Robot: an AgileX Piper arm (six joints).
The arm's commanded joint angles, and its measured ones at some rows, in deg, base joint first. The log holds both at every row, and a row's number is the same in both.
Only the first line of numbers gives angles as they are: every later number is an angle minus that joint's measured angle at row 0.
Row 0, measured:
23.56 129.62 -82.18 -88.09 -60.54 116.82
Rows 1 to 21, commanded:
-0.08 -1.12 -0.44 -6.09 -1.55 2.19
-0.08 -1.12 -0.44 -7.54 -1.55 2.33
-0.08 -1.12 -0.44 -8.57 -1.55 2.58
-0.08 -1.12 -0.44 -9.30 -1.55 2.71
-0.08 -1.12 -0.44 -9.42 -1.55 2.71
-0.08 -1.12 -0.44 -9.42 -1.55 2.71
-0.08 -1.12 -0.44 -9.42 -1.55 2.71
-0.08 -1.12 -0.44 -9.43 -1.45 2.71
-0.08 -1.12 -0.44 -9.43 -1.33 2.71
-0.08 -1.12 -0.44 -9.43 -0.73 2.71
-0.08 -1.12 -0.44 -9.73 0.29 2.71
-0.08 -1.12 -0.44 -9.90 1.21 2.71
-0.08 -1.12 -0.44 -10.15 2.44 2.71
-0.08 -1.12 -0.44 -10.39 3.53 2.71
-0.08 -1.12 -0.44 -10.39 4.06 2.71
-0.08 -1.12 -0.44 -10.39 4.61 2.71
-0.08 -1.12 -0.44 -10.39 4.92 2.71
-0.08 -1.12 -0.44 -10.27 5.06 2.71
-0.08 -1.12 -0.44 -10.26 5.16 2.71
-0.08 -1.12 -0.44 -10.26 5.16 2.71
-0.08 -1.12 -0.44 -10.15 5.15 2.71
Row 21, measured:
0.00 -0.48 0.00 -10.08 4.41 2.22
